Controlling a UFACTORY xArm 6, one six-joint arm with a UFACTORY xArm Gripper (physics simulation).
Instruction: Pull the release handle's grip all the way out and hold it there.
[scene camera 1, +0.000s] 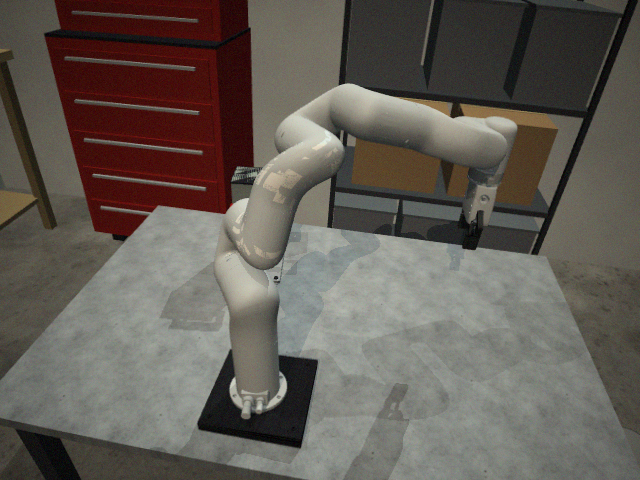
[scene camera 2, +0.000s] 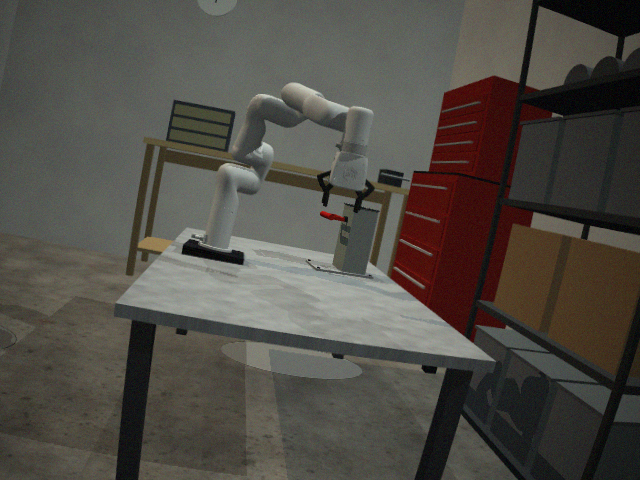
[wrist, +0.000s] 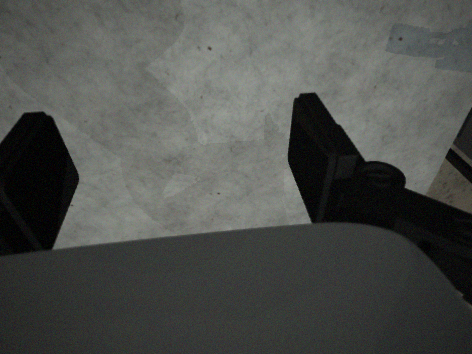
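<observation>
The release handle's red grip (scene camera 2: 330, 215) sticks out sideways from the upper part of a tall grey-green housing (scene camera 2: 361, 240) (scene camera 1: 241, 191) in scene camera 2. The arm hides the grip and most of the housing in scene camera 1. How far the grip is out is hard to tell. My gripper (scene camera 1: 471, 241) (scene camera 2: 341, 206) (wrist: 181, 136) is open and empty, pointing down. It hangs above the back right part of the table in scene camera 1, well to the right of the housing. In scene camera 2 it overlaps the housing's top, nearer to the camera. The wrist view shows no grip.
The housing's flat base plate (scene camera 1: 276, 279) (scene camera 2: 338, 272) lies on the grey table (scene camera 1: 413, 310) (scene camera 2: 289, 315). The arm stands on a black base (scene camera 1: 294, 413) (scene camera 2: 212, 252). A red drawer cabinet (scene camera 1: 232, 103) (scene camera 2: 454, 248) and a shelf rack (scene camera 1: 465, 102) (scene camera 2: 504, 204) stand behind or beside the table.
</observation>
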